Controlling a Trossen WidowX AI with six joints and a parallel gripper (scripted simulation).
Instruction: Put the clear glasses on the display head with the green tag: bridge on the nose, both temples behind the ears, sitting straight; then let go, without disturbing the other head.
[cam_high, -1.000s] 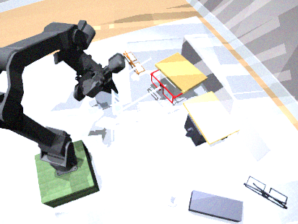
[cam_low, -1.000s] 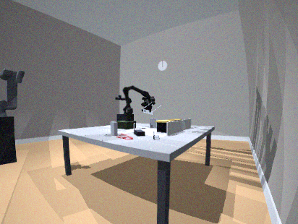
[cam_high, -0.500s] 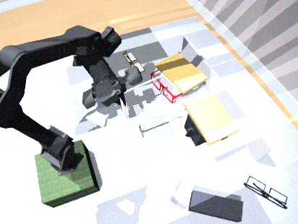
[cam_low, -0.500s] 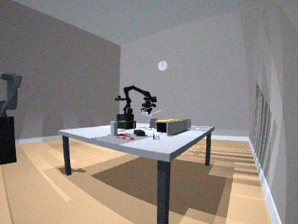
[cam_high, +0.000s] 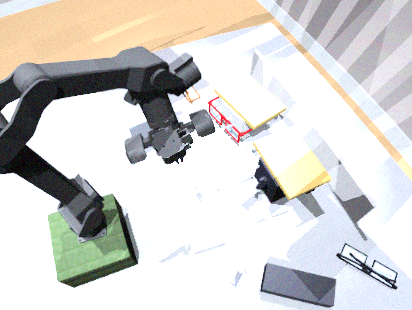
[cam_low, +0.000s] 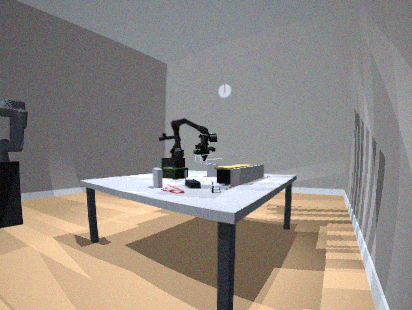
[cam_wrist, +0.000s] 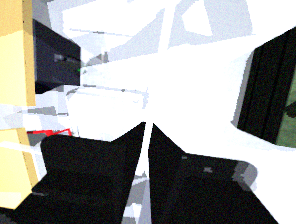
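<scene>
Right now my gripper tip is 230 mm short of the dark head, 70 mm to the left of it and 80 mm above it.
</scene>
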